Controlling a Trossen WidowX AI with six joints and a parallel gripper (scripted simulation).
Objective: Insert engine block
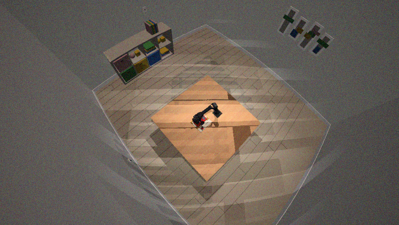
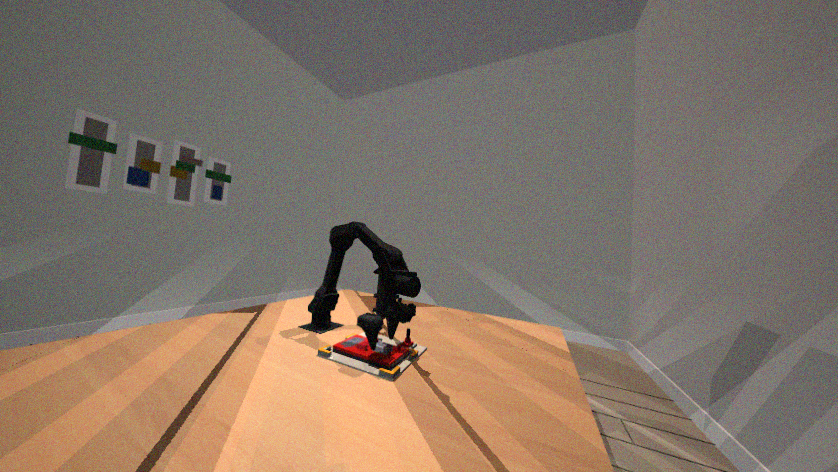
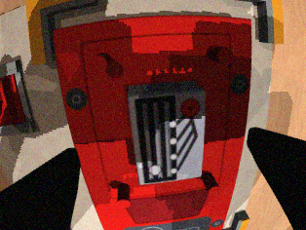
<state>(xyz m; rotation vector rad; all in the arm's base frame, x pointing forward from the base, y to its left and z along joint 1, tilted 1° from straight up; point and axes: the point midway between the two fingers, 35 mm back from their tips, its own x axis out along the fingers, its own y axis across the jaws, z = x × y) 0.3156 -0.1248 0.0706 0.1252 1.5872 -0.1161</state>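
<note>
Now: gripper tip 2 cm above the engine block.
</note>
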